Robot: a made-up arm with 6 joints.
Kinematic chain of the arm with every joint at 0, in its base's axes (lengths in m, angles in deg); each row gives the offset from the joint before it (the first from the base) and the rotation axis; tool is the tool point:
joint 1: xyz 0 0 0.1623 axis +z
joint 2: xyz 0 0 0 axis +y
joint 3: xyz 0 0 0.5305 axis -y
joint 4: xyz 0 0 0 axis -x
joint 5: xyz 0.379 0 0 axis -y
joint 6: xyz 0 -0.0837 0 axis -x
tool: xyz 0 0 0
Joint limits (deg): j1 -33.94..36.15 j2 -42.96..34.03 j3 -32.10..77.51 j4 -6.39..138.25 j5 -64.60..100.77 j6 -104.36..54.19
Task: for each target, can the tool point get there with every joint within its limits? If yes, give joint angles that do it. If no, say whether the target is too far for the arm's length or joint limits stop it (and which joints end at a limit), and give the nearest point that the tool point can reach.
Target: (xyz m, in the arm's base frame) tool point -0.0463 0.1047 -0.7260
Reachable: no: joint limits stop it (at a limit: joint 1, joint 2, joint 3, joint 4) | nearest point 0.4058 0.1934 0.2516 | short by 1.081 m
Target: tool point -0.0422 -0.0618 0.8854
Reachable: yes | joints -10.20 -33.27 6.49 35.27 -18.54 -90.06
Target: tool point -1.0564 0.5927 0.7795
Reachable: no: too far | nearest point -0.5458 0.3062 0.8348 | short by 0.588 m
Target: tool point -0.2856 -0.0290 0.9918
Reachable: yes | joints 6.66 -33.67 42.85 92.97 37.73 -29.82
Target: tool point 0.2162 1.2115 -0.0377
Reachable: no: too far | nearest point 0.4131 0.3791 0.3209 | short by 0.927 m
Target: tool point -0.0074 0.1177 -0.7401
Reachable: no: joint limits stop it (at a limit: joint 1, joint 2, joint 3, joint 4) | nearest point 0.4058 0.1934 0.2516 | short by 1.077 m
